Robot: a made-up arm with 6 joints.
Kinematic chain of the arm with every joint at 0, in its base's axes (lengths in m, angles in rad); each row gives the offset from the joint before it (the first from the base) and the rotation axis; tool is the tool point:
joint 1: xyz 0 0 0.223 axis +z
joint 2: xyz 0 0.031 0 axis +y
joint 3: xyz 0 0 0.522 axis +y
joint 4: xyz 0 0 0.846 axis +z
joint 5: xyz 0 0 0 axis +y
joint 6: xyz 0 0 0.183 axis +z
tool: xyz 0 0 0
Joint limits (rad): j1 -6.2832..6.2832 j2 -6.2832..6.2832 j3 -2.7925..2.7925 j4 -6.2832..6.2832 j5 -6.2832..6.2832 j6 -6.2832..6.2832
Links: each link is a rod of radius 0.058 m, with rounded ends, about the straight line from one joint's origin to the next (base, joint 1, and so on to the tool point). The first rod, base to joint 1, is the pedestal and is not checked.
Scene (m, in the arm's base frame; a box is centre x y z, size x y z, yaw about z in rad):
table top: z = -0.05
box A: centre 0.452 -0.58 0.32 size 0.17 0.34 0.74 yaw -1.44
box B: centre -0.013 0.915 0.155 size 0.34 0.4 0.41 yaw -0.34
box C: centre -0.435 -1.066 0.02 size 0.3 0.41 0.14 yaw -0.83
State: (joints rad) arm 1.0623 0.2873 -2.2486 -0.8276 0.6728 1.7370
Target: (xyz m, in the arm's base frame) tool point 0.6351 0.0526 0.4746
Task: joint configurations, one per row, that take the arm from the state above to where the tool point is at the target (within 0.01 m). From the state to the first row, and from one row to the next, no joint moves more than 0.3 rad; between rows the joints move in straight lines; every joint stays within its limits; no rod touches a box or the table.
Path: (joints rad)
1: 1.3035 0.3746 -2.1511 -0.8629 0.7138 1.8131
2: 1.5448 0.4618 -2.0536 -0.8983 0.7548 1.8893
3: 1.7860 0.5491 -1.9560 -0.9336 0.7958 1.9654
4: 2.0273 0.6363 -1.8585 -0.9689 0.8368 2.0416
5: 2.2826 0.6254 -2.0033 -0.9990 0.8953 1.9654
6: 2.5379 0.6144 -2.1481 -1.0291 0.9538 1.8893
7: 2.7933 0.6034 -2.2929 -1.0592 1.0124 1.8131
8: 3.0486 0.5924 -2.4376 -1.0893 1.0709 1.7370

